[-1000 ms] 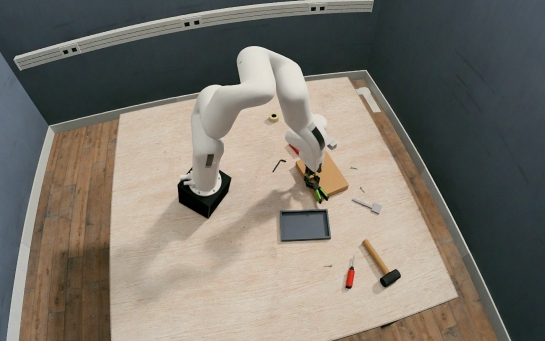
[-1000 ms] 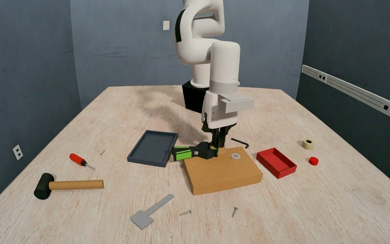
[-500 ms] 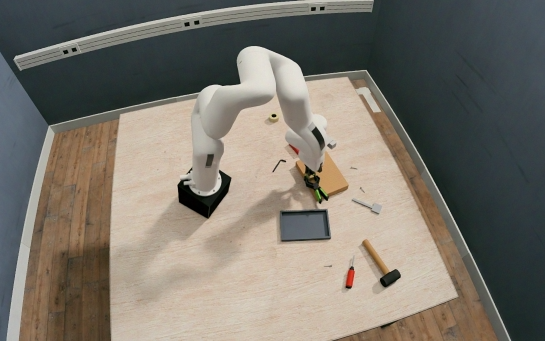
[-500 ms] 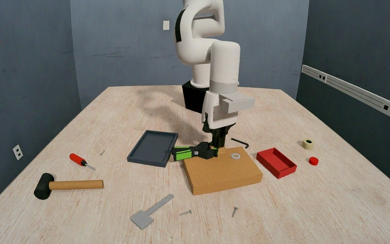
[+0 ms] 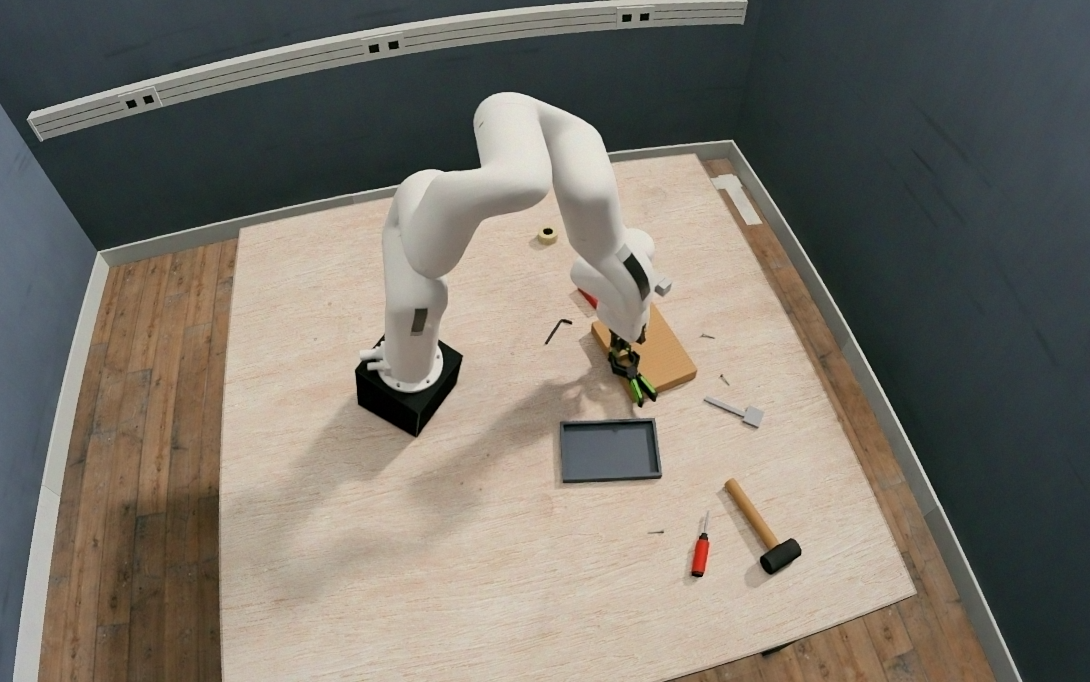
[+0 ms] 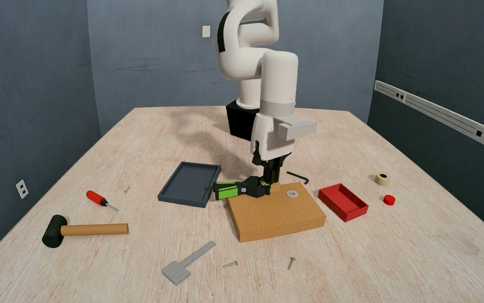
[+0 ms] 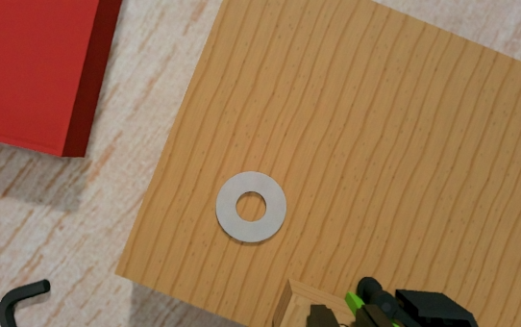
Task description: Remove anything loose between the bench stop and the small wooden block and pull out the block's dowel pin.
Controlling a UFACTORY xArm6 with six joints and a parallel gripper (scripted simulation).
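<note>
Now: the dowel pin 20 mm below my hand. The rest, counted from my hand: small wooden block (40 mm below); hex key (90 mm behind, 120 mm to the left, 80 mm below); washer (20 mm ahead, 50 mm to the left, 50 mm below).
</note>
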